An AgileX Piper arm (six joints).
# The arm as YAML. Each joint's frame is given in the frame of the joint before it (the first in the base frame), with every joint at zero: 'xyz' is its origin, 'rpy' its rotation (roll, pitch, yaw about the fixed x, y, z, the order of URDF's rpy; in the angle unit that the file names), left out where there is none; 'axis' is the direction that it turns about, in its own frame. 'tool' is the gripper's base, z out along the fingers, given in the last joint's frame.
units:
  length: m
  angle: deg
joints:
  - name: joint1
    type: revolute
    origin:
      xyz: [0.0, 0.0, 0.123]
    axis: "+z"
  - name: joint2
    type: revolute
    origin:
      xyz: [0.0, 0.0, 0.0]
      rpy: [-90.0, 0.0, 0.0]
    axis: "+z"
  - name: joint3
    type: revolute
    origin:
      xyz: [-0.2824, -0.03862, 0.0]
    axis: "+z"
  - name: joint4
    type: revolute
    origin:
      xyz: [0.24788, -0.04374, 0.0]
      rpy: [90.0, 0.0, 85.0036]
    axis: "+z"
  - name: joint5
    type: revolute
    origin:
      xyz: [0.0, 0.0, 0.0]
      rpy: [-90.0, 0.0, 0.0]
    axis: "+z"
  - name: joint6
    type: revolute
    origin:
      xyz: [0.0, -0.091, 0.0]
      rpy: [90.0, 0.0, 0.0]
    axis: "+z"
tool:
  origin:
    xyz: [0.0, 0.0, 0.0]
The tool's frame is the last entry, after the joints.
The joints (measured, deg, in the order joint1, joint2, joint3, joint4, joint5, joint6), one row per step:
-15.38 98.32 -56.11 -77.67 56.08 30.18
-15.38 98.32 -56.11 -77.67 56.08 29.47
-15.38 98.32 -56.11 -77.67 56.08 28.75
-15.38 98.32 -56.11 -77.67 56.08 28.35
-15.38 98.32 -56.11 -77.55 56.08 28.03
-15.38 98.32 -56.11 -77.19 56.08 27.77
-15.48 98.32 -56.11 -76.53 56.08 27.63
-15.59 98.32 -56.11 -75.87 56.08 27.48
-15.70 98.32 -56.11 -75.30 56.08 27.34
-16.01 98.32 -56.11 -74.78 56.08 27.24
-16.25 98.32 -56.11 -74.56 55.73 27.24
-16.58 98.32 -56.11 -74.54 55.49 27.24
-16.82 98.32 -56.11 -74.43 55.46 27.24
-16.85 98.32 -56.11 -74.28 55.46 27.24
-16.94 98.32 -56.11 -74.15 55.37 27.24
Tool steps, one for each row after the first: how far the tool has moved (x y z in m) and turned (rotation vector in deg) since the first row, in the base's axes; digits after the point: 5 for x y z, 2 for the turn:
0.00000 0.00000 0.00000 -0.08 0.62 0.34
0.00000 0.00000 0.00000 -0.16 1.25 0.68
0.00000 0.00000 0.00000 -0.20 1.59 0.88
-0.00008 0.00006 -0.00012 -0.14 1.85 0.96
-0.00032 0.00023 -0.00049 0.11 1.99 0.87
-0.00104 0.00005 -0.00117 0.61 1.97 0.45
-0.00178 -0.00017 -0.00184 1.11 1.96 0.02
-0.00245 -0.00043 -0.00242 1.54 1.95 -0.36
-0.00364 -0.00171 -0.00295 1.94 1.92 -0.92
-0.00396 -0.00262 -0.00338 2.28 1.72 -1.02
-0.00457 -0.00415 -0.00355 2.41 1.62 -1.17
-0.00527 -0.00527 -0.00367 2.52 1.57 -1.45
-0.00545 -0.00534 -0.00382 2.63 1.54 -1.57
-0.00566 -0.00567 -0.00401 2.78 1.47 -1.67

